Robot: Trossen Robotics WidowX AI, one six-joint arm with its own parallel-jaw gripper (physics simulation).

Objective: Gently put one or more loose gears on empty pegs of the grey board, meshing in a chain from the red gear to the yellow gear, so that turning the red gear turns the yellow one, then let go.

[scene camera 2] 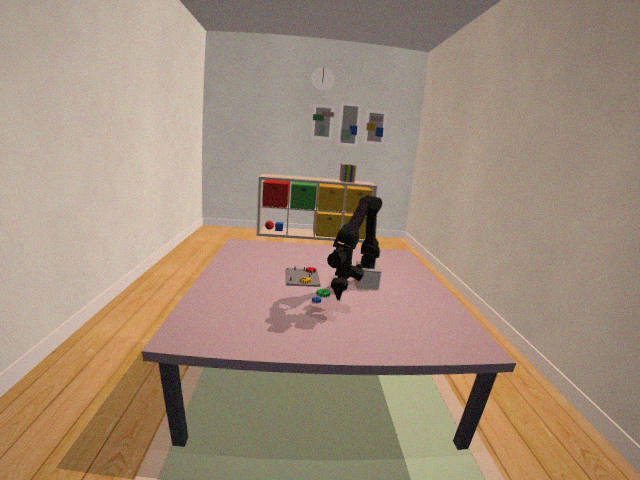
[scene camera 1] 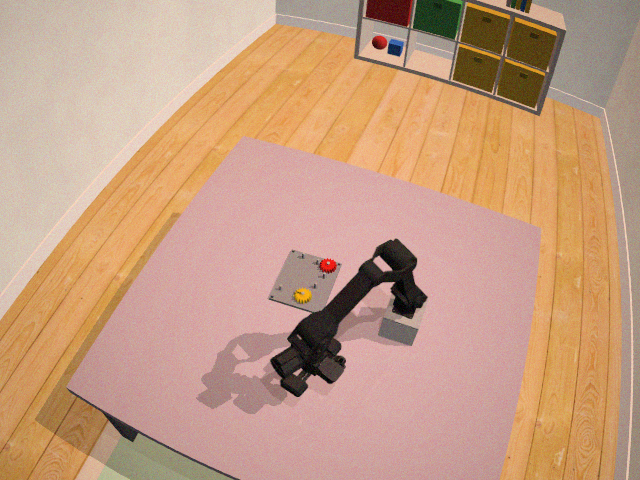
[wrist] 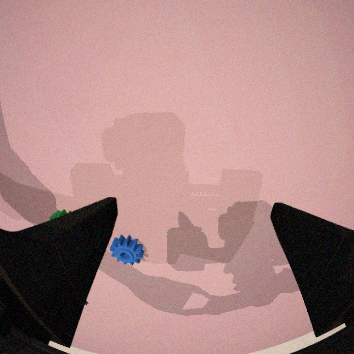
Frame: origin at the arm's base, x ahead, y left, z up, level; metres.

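Seen in the pictures: gripper, fingertip midpoint: (scene camera 2: 340, 294) (scene camera 1: 310, 378) (wrist: 198, 208); arm's base, link origin: (scene camera 2: 367, 265) (scene camera 1: 405, 306).
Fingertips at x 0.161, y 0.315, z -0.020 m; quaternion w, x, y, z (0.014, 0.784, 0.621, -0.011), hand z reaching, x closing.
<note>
Offsets run from my fingertips to a thing's top centre. Level surfaces: height alone.
The grey board @[dy -0.353, dx +0.164, dz -0.055 m] (scene camera 1: 292, 276) (scene camera 2: 296, 277) lies on the table with several empty pegs. The red gear @[dy -0.431, dx +0.123, dz -0.061 m] (scene camera 1: 327, 265) (scene camera 2: 310, 269) sits near its far right corner, and the yellow gear @[dy -0.289, dx +0.147, dz -0.060 m] (scene camera 1: 302, 295) (scene camera 2: 306, 280) near its front edge. The loose green gear @[dy -0.171, dx +0.060, dz -0.069 m] (scene camera 2: 323, 292) (wrist: 61, 215) and the smaller blue gear @[dy -0.095, dx +0.091, dz -0.069 m] (scene camera 2: 316, 299) (wrist: 127, 249) lie flat on the table in front of the board. The arm hides both in scene camera 1. My gripper (scene camera 1: 313, 379) (wrist: 198, 208) is open and empty above the table. In the wrist view the blue gear shows beside the left finger, which partly covers the green gear.
The arm's grey base block (scene camera 1: 398, 330) (scene camera 2: 369, 279) stands right of the board. The arm reaches from it past the board's right front corner. The arm's shadow falls across the pink table @[dz -0.085 m] (scene camera 1: 439, 403) (scene camera 2: 413, 330). A shelf unit stands beyond the table.
</note>
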